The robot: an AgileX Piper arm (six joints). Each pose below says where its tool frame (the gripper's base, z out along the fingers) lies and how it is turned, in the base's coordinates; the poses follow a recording.
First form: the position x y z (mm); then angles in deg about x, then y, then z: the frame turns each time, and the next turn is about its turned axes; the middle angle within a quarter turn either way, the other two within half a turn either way.
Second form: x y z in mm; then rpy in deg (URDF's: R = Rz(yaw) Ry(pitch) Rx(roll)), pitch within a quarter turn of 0, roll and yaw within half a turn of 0. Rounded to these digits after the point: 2 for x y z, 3 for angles.
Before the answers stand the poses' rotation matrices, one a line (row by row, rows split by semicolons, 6 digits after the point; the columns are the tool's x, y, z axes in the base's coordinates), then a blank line. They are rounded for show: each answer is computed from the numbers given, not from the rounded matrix.
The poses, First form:
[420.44, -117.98, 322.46, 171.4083, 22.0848, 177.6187]
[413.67, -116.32, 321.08, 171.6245, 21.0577, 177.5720]
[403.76, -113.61, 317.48, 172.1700, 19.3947, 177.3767]
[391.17, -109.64, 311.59, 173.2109, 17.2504, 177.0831]
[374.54, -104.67, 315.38, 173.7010, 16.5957, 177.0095]
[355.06, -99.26, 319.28, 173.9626, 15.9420, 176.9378]
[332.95, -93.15, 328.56, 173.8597, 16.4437, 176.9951]
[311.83, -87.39, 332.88, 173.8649, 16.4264, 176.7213]
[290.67, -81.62, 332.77, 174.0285, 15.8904, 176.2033]
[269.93, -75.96, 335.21, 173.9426, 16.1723, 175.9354]
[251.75, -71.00, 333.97, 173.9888, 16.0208, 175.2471]
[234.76, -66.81, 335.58, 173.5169, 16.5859, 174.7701]
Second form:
-0.925828 -0.038501 0.375978; -0.097203 0.985590 -0.138431; -0.365231 -0.164710 -0.916230
-0.932381 -0.039535 0.359308; -0.094202 0.986229 -0.135933; -0.348986 -0.160589 -0.923266
-0.942265 -0.043172 0.332074; -0.090535 0.987568 -0.128503; -0.322398 -0.151149 -0.934459
-0.953781 -0.048598 0.296548; -0.085542 0.989918 -0.112897; -0.288072 -0.133047 -0.948321
-0.957039 -0.049997 0.285616; -0.083150 0.990974 -0.105147; -0.277782 -0.124378 -0.952558
-0.960167 -0.051366 0.274664; -0.081971 0.991490 -0.101133; -0.267132 -0.119619 -0.956207
-0.957780 -0.050277 0.283073; -0.082357 0.991309 -0.102588; -0.275455 -0.121570 -0.953596
-0.957614 -0.054858 0.282783; -0.087038 0.990917 -0.102511; -0.274591 -0.122779 -0.953690
-0.959676 -0.063686 0.273798; -0.094279 0.990505 -0.100058; -0.264826 -0.121837 -0.956568
-0.958013 -0.068076 0.278527; -0.099803 0.989832 -0.101349; -0.268795 -0.124891 -0.955066
-0.957856 -0.079641 0.275986; -0.111206 0.988687 -0.100656; -0.264848 -0.127105 -0.955877
-0.954403 -0.087360 0.285453; -0.122666 0.986531 -0.108212; -0.272154 -0.138293 -0.952264

[420.44, -117.98, 322.46, -169.809, 21.422, -174.006]
[413.67, -116.32, 321.08, -170.133, 20.425, -174.231]
[403.76, -113.61, 317.48, -170.812, 18.808, -174.512]
[391.17, -109.64, 311.59, -172.014, 16.743, -174.875]
[374.54, -104.67, 315.38, -172.561, 16.128, -175.034]
[355.06, -99.26, 319.28, -172.870, 15.494, -175.120]
[332.95, -93.15, 328.56, -172.735, 15.989, -175.085]
[311.83, -87.39, 332.88, -172.664, 15.938, -174.807]
[290.67, -81.62, 332.77, -172.741, 15.357, -174.389]
[269.93, -75.96, 335.21, -172.550, 15.593, -174.053]
[251.75, -71.00, 333.97, -172.426, 15.358, -173.378]
[234.76, -66.81, 335.58, -171.737, 15.793, -172.676]

